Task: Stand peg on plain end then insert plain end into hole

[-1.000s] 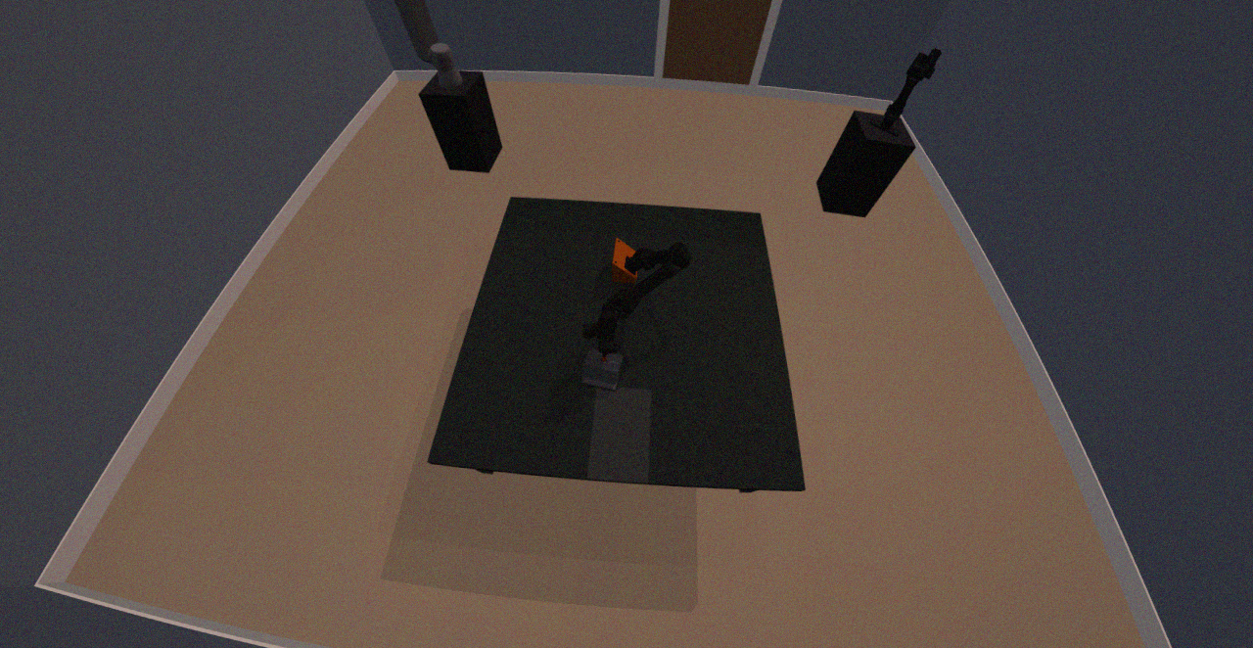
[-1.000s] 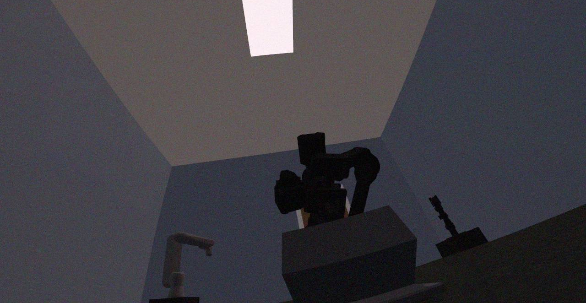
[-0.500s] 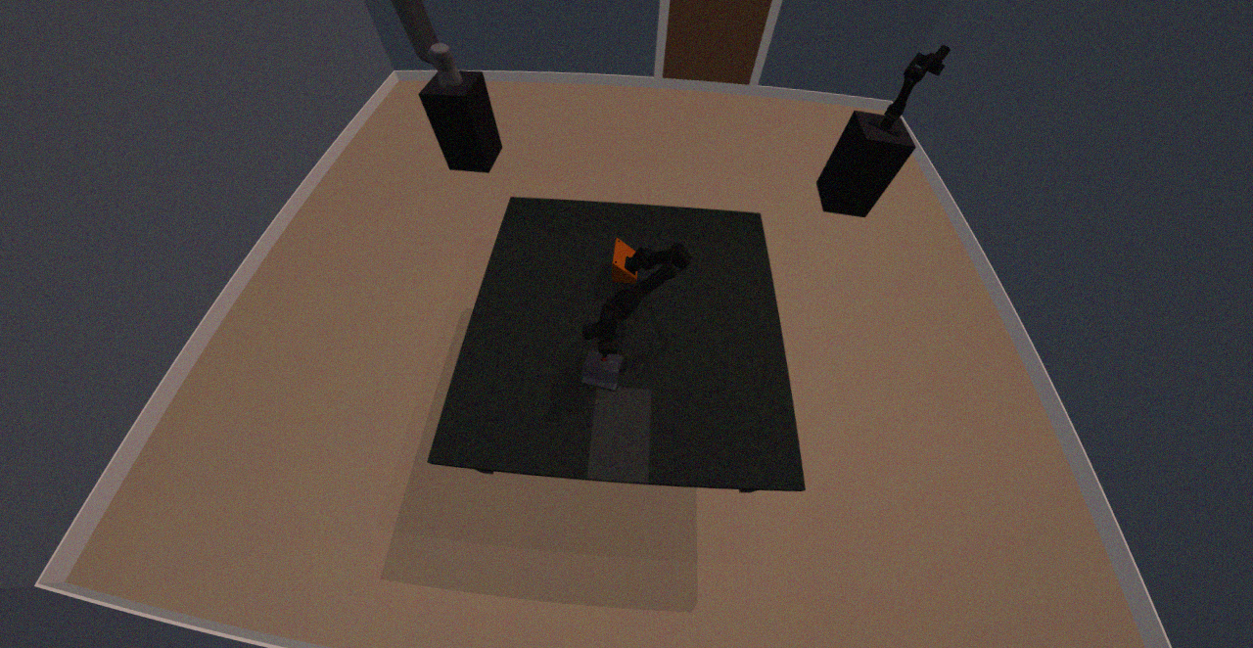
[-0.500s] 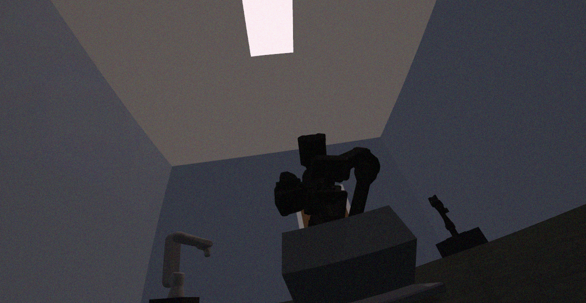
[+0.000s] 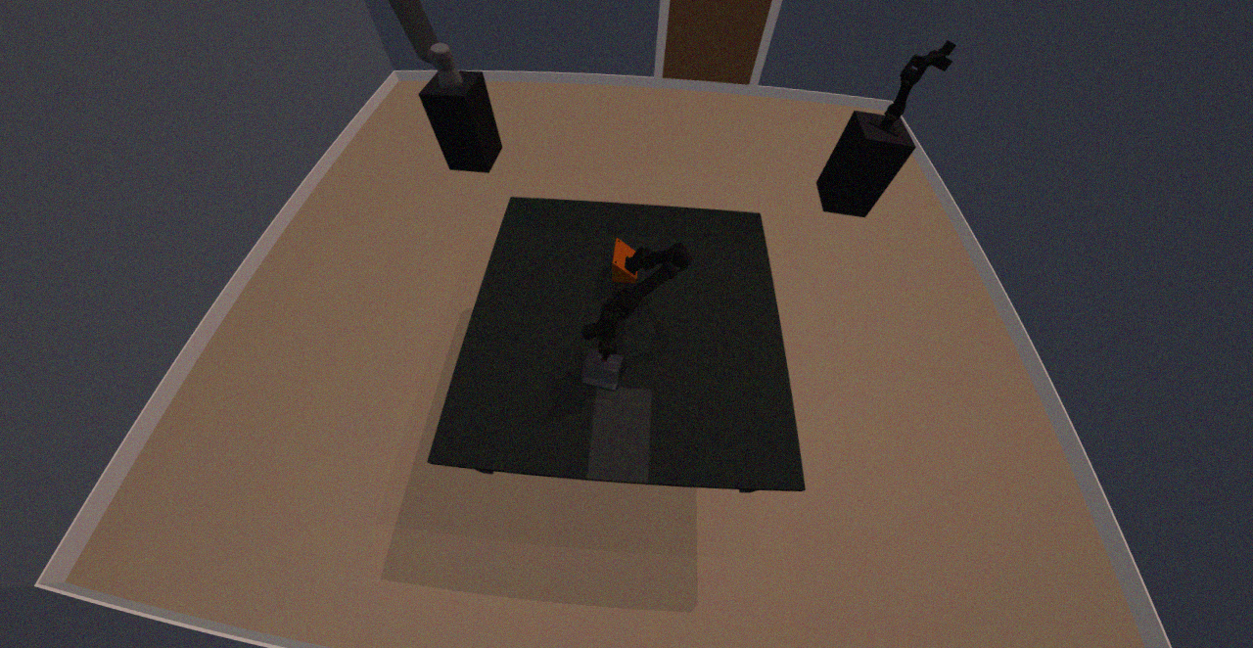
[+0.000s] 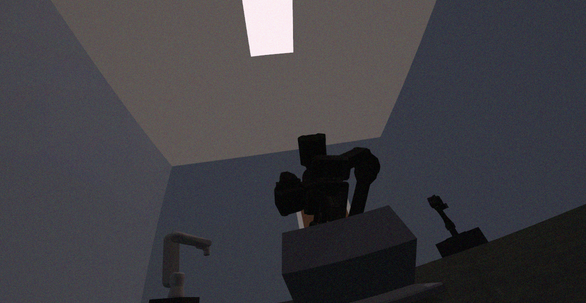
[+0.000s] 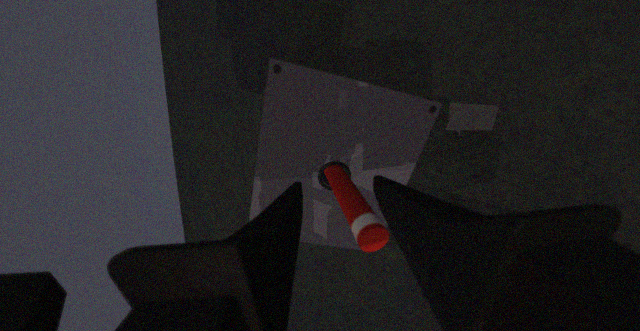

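Now: gripper tip 20 mm past the red peg and 10 mm below it. The rest, counted from my gripper tip: grey sloped panel (40 mm below, 20 mm ahead).
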